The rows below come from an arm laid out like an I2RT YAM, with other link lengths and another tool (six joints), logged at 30 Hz.
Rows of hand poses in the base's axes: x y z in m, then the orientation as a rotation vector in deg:
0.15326 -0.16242 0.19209 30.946 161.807 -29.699
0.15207 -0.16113 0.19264 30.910 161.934 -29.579
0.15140 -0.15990 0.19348 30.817 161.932 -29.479
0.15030 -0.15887 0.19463 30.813 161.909 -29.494
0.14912 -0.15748 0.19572 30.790 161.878 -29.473
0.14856 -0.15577 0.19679 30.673 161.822 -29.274
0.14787 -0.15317 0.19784 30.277 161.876 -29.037
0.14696 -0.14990 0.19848 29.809 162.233 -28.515
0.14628 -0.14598 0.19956 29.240 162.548 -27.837
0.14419 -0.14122 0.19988 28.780 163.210 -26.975
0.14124 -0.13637 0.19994 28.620 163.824 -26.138
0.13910 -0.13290 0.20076 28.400 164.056 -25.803
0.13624 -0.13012 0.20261 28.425 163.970 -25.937
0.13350 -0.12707 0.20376 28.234 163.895 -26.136
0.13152 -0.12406 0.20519 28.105 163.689 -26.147
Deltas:
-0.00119 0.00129 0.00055 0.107 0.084 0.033
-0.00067 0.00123 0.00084 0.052 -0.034 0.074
-0.00110 0.00103 0.00115 -0.016 -0.018 0.002
-0.00118 0.00139 0.00109 0.002 -0.036 0.019
-0.00056 0.00171 0.00107 0.096 -0.114 0.102
-0.00069 0.00260 0.00105 0.121 -0.033 0.294
-0.00091 0.00327 0.00064 0.377 0.172 0.362
-0.00068 0.00392 0.00108 0.453 0.089 0.447
-0.00209 0.00476 0.00032 0.673 0.379 0.378
-0.00295 0.00485 0.00006 0.673 0.360 0.170
-0.00214 0.00347 0.00082 0.250 0.125 0.174
-0.00286 0.00278 0.00185 -0.104 -0.047 -0.027
-0.00274 0.00305 0.00115 -0.163 -0.030 0.114
-0.00198 0.00301 0.00143 -0.072 -0.199 0.093

